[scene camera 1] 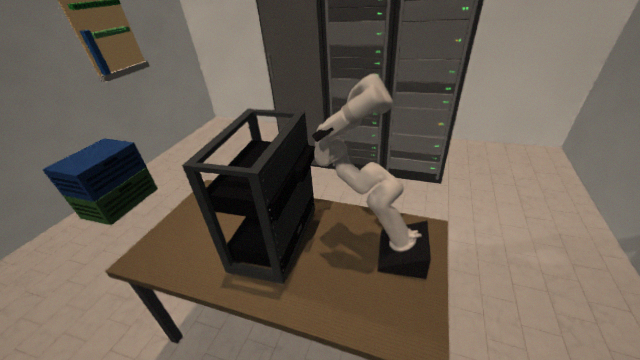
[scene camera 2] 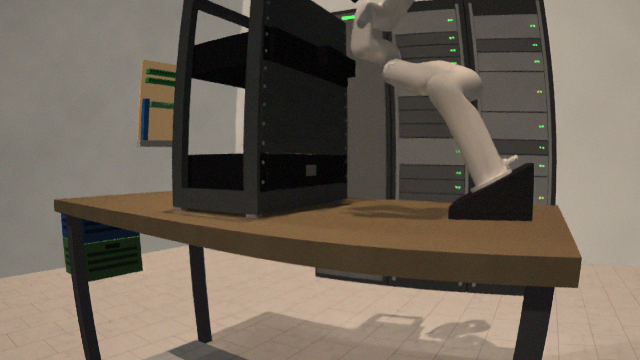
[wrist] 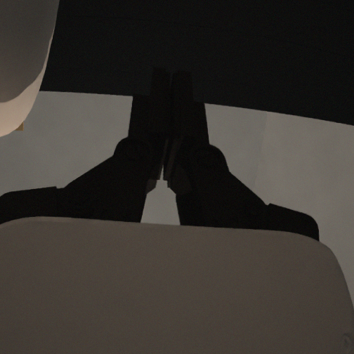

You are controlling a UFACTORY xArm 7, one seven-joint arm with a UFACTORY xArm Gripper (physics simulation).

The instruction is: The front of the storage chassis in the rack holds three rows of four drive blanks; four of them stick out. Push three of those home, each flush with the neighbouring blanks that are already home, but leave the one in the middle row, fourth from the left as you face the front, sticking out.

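Frame: origin at the arm's base, x left, y back, z up, level; metres.
Seen in the pictures: gripper, between the fingertips: (scene camera 1: 314, 138); arm's base, origin of its link: (scene camera 1: 403, 241) (scene camera 2: 492, 182).
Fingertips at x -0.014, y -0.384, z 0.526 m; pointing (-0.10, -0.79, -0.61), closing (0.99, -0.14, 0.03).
Observation:
Offsets run from my fingertips to a thing's top centre. "spot": to the spot under its first point. Level surfaces: height alone.
The open-frame rack (scene camera 1: 262, 215) (scene camera 2: 254, 105) stands on the table. The black storage chassis {spot: dx +0.210, dy -0.302, dz -0.148 m} (scene camera 1: 230, 196) (scene camera 2: 220, 59) sits in its upper part, with its front toward the arm. Dark parts stand out from the chassis front at its far side, but single drive blanks and rows cannot be told apart. My gripper (scene camera 1: 316, 136) (wrist: 166, 94) is shut and empty, high by the far upper part of the rack front. In the wrist view its fingertips are seen against a dark surface; contact cannot be told. In scene camera 2 the fingers are cut off by the top edge.
A second black unit {spot: dx +0.181, dy -0.300, dz -0.460 m} (scene camera 1: 250, 245) (scene camera 2: 215, 171) sits at the rack's bottom, with dark panelling above its front. The arm's base block (scene camera 1: 405, 260) (scene camera 2: 500, 200) stands on the table {dz -0.607 m} (scene camera 1: 360, 305) (scene camera 2: 390, 235) facing the rack. Tall server cabinets (scene camera 1: 425, 40) stand behind; blue and green crates (scene camera 1: 100, 175) lie left.

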